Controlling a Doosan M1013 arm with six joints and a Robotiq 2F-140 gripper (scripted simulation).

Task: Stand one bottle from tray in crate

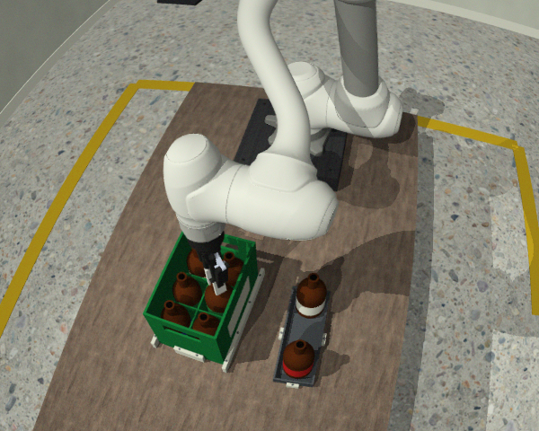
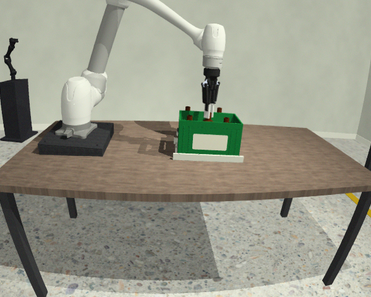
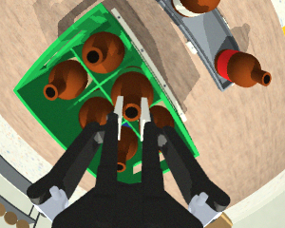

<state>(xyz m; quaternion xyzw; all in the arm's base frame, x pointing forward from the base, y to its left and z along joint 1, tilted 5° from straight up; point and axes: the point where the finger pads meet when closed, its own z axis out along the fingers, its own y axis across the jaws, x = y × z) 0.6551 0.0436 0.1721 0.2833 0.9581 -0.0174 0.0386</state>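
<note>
Right now the green crate is 11 cm below my hand and 4 cm to the right of it. The rest, counted from my hand: grey tray 21 cm to the left, 18 cm below, 2 cm behind.
</note>
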